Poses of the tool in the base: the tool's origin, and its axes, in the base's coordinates. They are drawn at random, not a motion.
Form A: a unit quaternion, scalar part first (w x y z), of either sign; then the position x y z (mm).
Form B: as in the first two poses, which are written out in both.
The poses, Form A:
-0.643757 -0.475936 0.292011 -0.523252 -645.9 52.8 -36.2
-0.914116 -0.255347 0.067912 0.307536 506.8 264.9 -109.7
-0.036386 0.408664 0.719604 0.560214 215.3 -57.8 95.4
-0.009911 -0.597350 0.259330 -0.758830 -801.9 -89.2 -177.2
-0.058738 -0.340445 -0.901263 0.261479 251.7 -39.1 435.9
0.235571 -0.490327 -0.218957 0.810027 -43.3 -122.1 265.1
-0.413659 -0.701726 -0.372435 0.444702 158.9 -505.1 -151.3
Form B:
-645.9 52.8 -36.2 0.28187 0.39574 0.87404 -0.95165 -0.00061 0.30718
506.8 264.9 -109.7 0.80162 -0.59693 -0.03290 0.52756 0.68044 0.50860
215.3 -57.8 95.4 -0.66334 0.54738 0.51025 0.62892 0.03831 0.77653
-801.9 -89.2 -177.2 -0.28615 -0.29478 0.91171 -0.32486 -0.86530 -0.38173
251.7 -39.1 435.9 -0.76129 0.58294 -0.28392 0.64438 0.63145 -0.43133
-43.3 -122.1 265.1 -0.40817 0.59636 -0.69120 -0.16692 -0.79313 -0.58574
158.9 -505.1 -151.3 0.32707 0.15478 -0.93224 0.89060 -0.38036 0.24931

